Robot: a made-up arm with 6 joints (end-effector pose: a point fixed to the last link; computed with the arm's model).
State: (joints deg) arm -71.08 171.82 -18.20 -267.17 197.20 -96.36
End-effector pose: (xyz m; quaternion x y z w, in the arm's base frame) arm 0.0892 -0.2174 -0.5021 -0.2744 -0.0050 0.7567 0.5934
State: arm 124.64 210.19 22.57 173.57 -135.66 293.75
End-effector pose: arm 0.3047 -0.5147 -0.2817 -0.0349 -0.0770 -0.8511 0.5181
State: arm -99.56 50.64 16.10 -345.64 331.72 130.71
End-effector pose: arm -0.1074 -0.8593 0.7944 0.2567 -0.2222 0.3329 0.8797
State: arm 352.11 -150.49 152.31 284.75 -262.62 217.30
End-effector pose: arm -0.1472 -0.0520 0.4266 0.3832 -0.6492 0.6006 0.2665
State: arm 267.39 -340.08 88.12 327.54 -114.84 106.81
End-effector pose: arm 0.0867 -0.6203 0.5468 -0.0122 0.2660 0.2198 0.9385
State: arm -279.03 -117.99 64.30 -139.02 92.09 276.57
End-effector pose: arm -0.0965 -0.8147 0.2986 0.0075 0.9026 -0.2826 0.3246
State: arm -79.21 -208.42 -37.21 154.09 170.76 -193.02
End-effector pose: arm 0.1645 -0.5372 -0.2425 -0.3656 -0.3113 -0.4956 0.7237
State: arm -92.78 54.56 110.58 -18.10 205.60 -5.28
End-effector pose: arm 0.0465 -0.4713 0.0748 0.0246 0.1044 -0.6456 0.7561
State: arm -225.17 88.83 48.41 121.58 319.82 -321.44
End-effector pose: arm -0.5349 0.5649 -0.2425 -0.3100 -0.8939 -0.3238 0.0010
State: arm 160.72 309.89 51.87 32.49 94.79 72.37
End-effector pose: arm 0.1185 -0.1697 1.0060 0.6449 -0.3725 -0.4856 0.4578
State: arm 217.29 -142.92 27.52 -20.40 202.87 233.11
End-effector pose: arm 0.5064 0.2983 -0.2810 -0.1561 -0.6652 0.6212 0.3837
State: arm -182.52 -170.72 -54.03 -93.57 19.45 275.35
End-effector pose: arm -0.4013 0.0085 -0.5960 -0.0982 -0.9044 -0.1584 0.3839
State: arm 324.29 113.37 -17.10 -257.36 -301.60 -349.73
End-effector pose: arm 0.8638 -0.4249 0.0502 0.4714 0.4624 0.6901 0.2962
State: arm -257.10 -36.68 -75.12 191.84 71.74 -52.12
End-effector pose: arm 0.1335 -0.7034 0.2243 0.2495 0.9630 0.0693 0.0744
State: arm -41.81 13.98 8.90 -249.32 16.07 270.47
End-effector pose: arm 0.3073 -0.1602 1.2229 -0.0320 0.1932 -0.1503 0.9691
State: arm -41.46 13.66 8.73 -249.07 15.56 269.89
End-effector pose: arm 0.3023 -0.1546 1.2257 -0.0312 0.1882 -0.1517 0.9699
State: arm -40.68 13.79 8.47 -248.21 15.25 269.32
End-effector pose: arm 0.3033 -0.1506 1.2262 -0.0303 0.1848 -0.1435 0.9718
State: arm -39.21 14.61 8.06 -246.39 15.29 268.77
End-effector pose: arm 0.3136 -0.1485 1.2236 -0.0297 0.1836 -0.1200 0.9752
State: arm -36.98 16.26 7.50 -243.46 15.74 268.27
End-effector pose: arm 0.3354 -0.1483 1.2165 -0.0289 0.1852 -0.0790 0.9791
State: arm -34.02 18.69 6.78 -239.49 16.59 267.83
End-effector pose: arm 0.3681 -0.1474 1.2048 -0.0278 0.1883 -0.0213 0.9815
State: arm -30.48 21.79 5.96 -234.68 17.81 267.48
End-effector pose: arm 0.4104 -0.1438 1.1878 -0.0257 0.1921 0.0501 0.9798
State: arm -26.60 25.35 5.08 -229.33 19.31 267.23
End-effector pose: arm 0.4587 -0.1354 1.1659 -0.0220 0.1951 0.1297 0.9719
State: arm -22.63 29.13 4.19 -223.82 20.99 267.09
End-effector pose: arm 0.5091 -0.1212 1.1401 -0.0165 0.1966 0.2111 0.9573
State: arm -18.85 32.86 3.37 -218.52 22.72 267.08
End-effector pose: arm 0.5574 -0.1026 1.1120 -0.0091 0.1964 0.2880 0.9372
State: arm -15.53 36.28 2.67 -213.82 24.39 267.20
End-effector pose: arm 0.5999 -0.0820 1.0838 -0.0006 0.1950 0.3549 0.9143
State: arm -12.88 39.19 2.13 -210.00 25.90 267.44
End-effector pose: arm 0.6346 -0.0629 1.0580 0.0077 0.1930 0.4083 0.8922
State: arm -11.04 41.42 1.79 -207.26 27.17 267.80
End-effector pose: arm 0.6604 -0.0484 1.0367 0.0146 0.1913 0.4465 0.8740
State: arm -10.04 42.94 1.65 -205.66 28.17 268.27
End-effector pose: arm 0.6778 -0.0404 1.0210 0.0192 0.1907 0.4701 0.8615
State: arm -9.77 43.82 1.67 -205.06 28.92 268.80
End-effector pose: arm 0.6882 -0.0389 1.0110 0.0210 0.1912 0.4813 0.8552
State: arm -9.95 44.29 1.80 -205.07 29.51 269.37
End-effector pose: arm 0.6942 -0.0417 1.0047 0.0212 0.1925 0.4852 0.8527
